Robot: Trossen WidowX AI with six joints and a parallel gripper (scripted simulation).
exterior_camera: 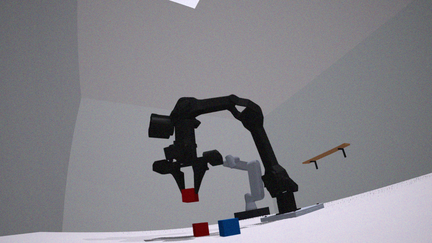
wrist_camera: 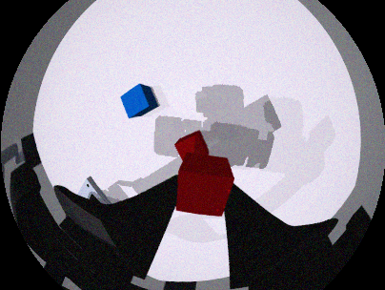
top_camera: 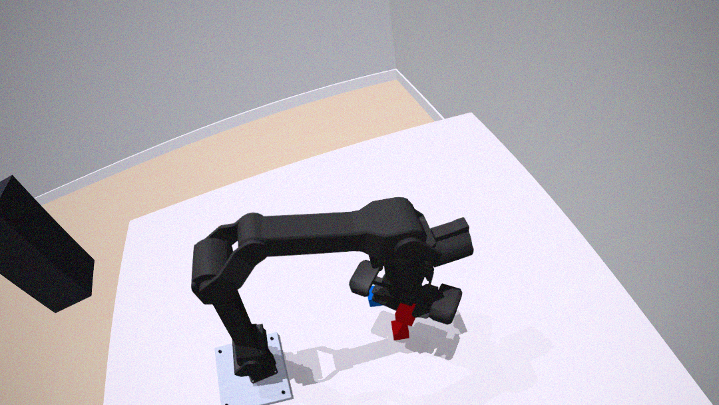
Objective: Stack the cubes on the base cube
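Right now the blue base cube is 11 cm to the left of my gripper tip, 9 cm below it and 2 cm behind it. Round my gripper tip: red cube right at my gripper tip.
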